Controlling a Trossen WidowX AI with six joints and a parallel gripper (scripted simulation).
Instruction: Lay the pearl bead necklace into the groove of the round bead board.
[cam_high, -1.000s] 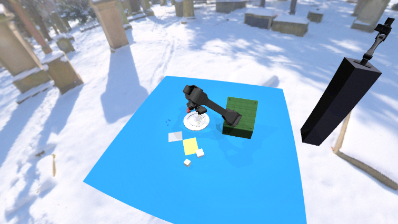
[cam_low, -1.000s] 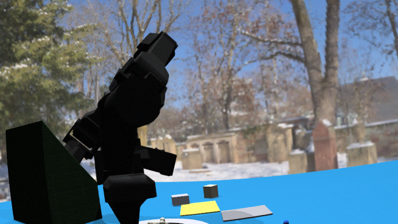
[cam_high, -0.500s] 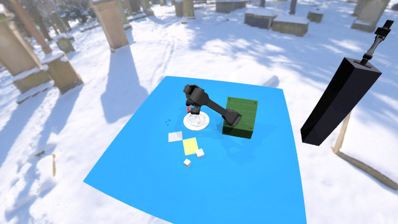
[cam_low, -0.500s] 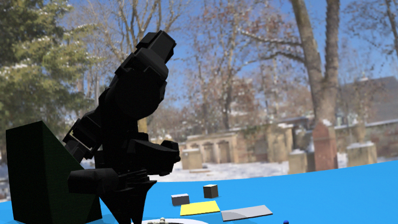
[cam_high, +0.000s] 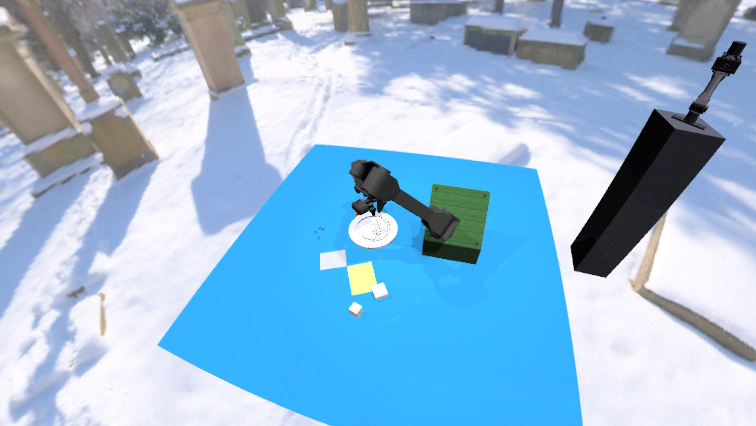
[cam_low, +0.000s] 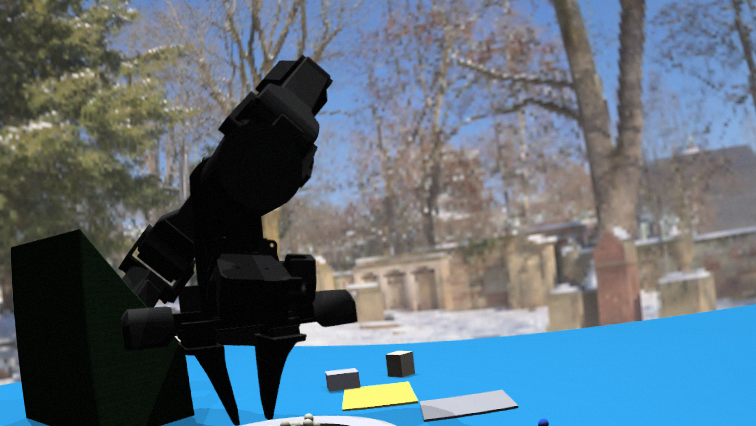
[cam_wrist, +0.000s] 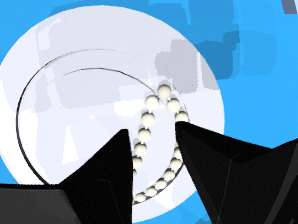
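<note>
The round white bead board lies 5 cm to the left of my gripper tip and 4 cm below it. The rest, counted from my gripper tip: red object (11 cm ahead, 6 cm to the right, 4 cm below); then grey tile (24 cm to the left, 9 cm ahead, 5 cm below); then white strip (23 cm to the right, 14 cm ahead, 5 cm below).
</note>
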